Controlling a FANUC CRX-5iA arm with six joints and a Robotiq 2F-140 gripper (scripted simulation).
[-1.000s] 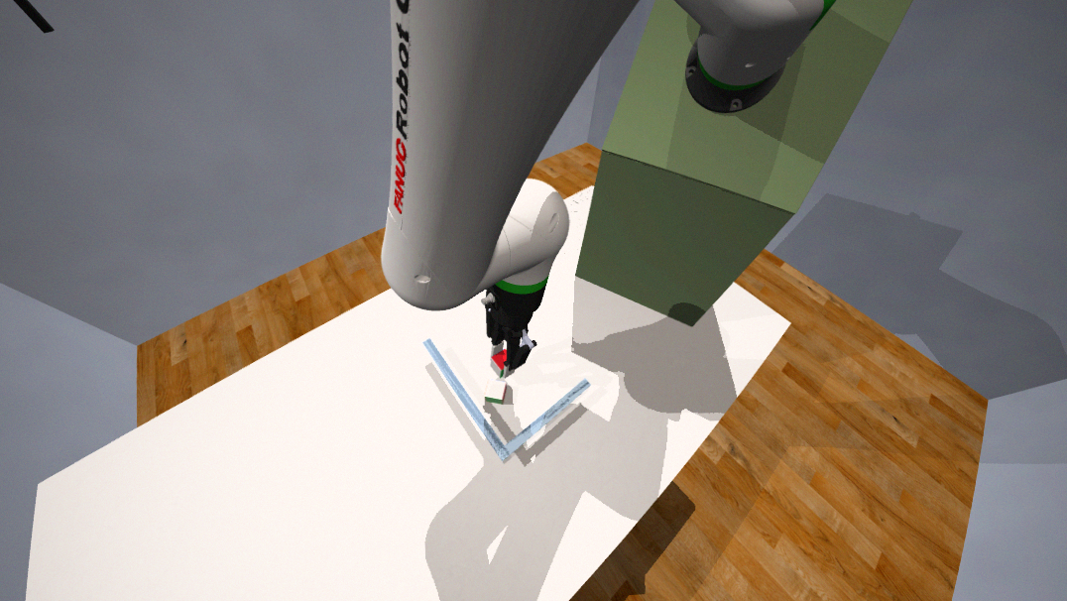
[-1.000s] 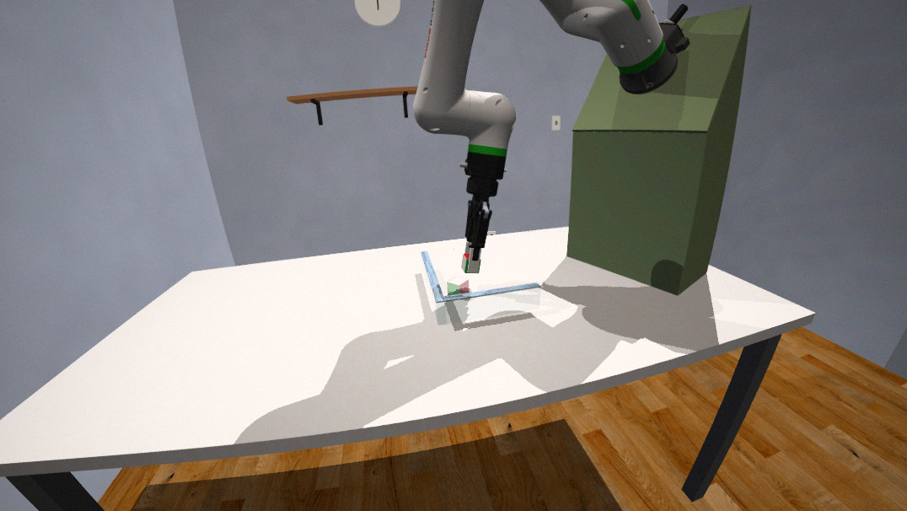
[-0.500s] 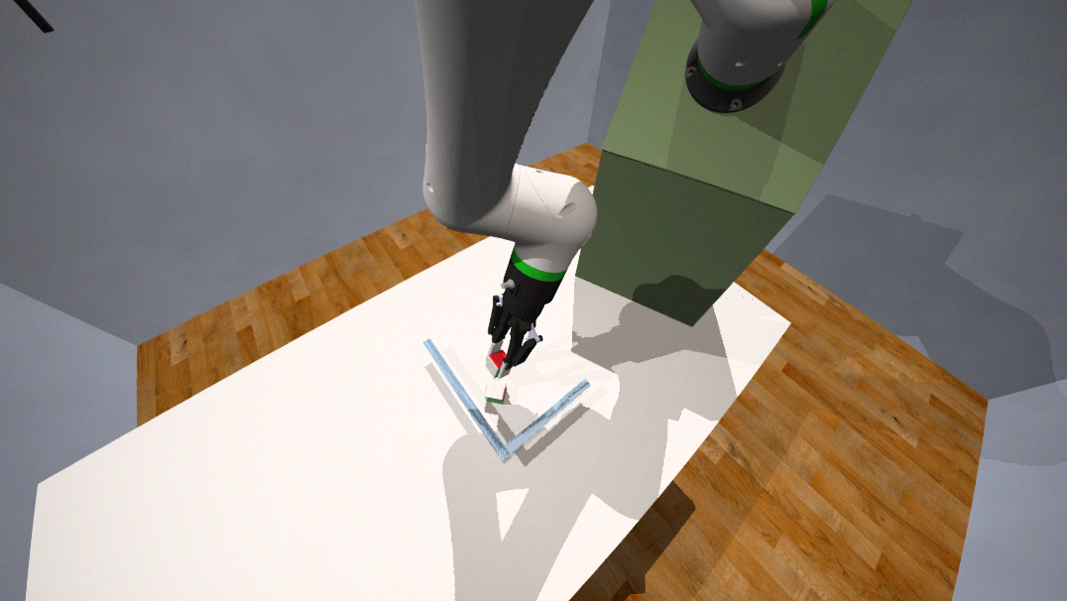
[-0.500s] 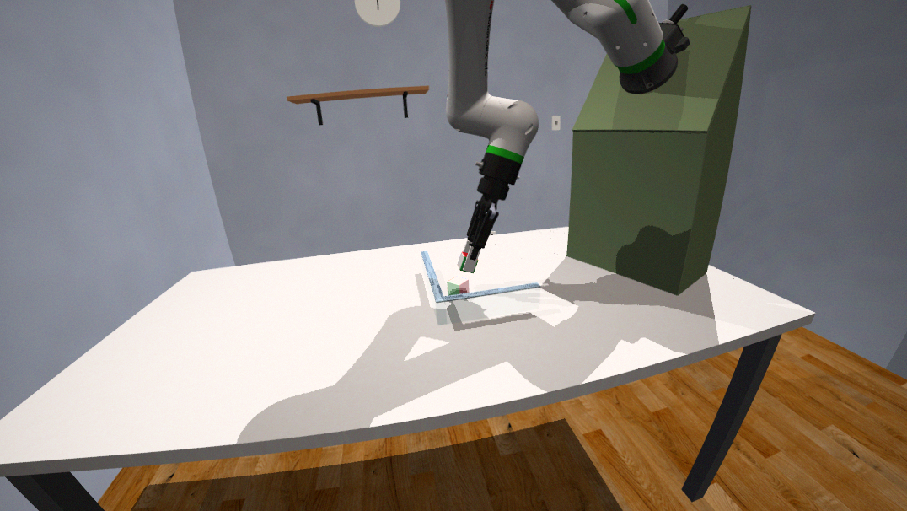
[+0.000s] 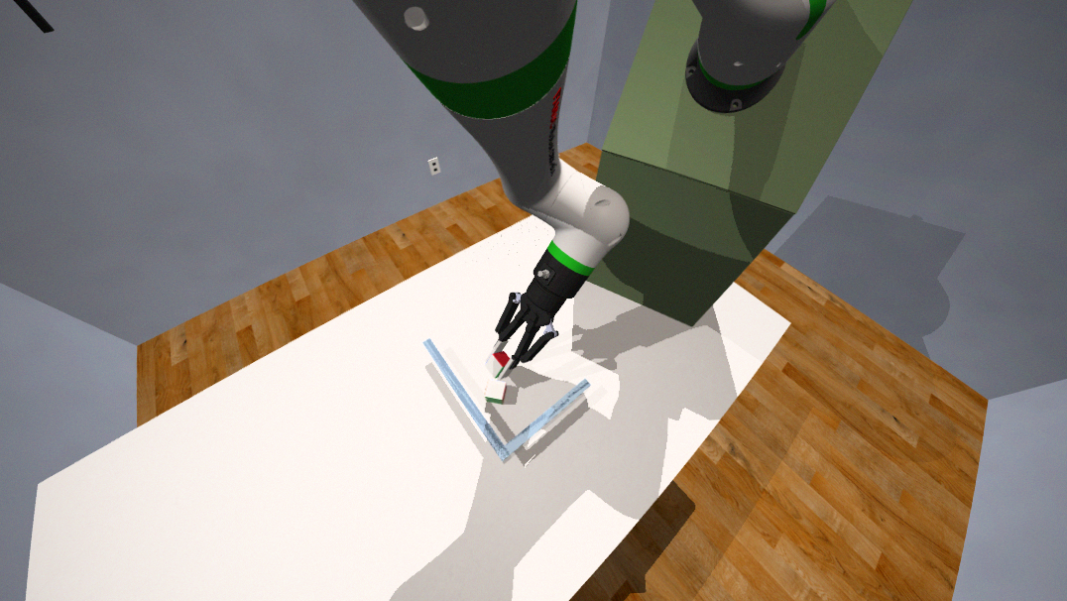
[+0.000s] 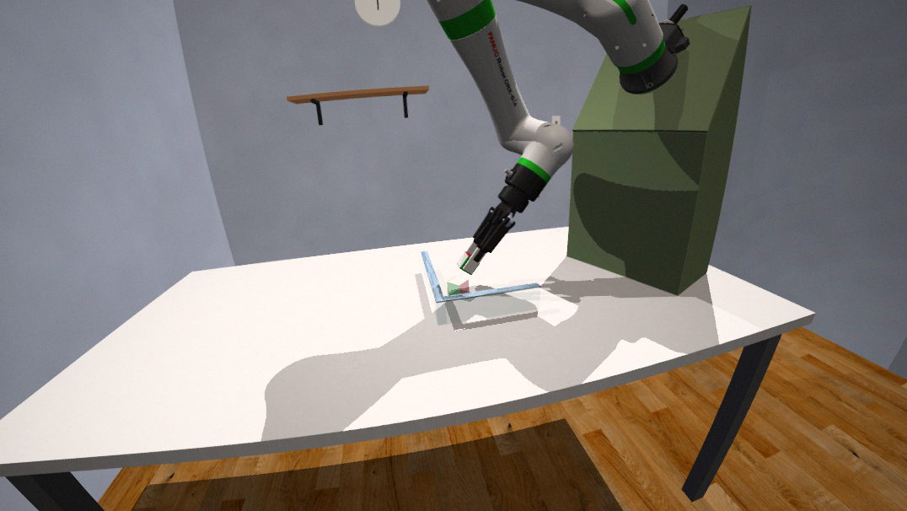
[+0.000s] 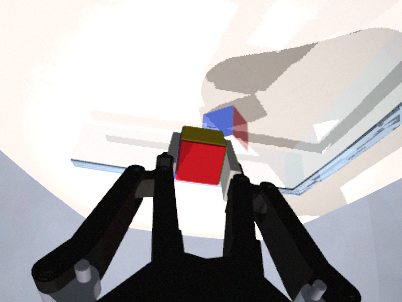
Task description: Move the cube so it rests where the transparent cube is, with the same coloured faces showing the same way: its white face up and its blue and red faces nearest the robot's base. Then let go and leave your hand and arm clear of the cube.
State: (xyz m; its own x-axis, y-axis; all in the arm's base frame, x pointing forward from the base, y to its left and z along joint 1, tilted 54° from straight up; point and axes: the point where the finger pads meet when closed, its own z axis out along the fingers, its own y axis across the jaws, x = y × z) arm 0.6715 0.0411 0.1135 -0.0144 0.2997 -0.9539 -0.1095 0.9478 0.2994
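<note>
Right now the transparent cube is 70 mm below my hand, 40 mm to the left of it and 40 mm ahead of it. The rest, counted from my hand: rail 150 mm to the left, 40 mm below, 20 mm behind.
</note>
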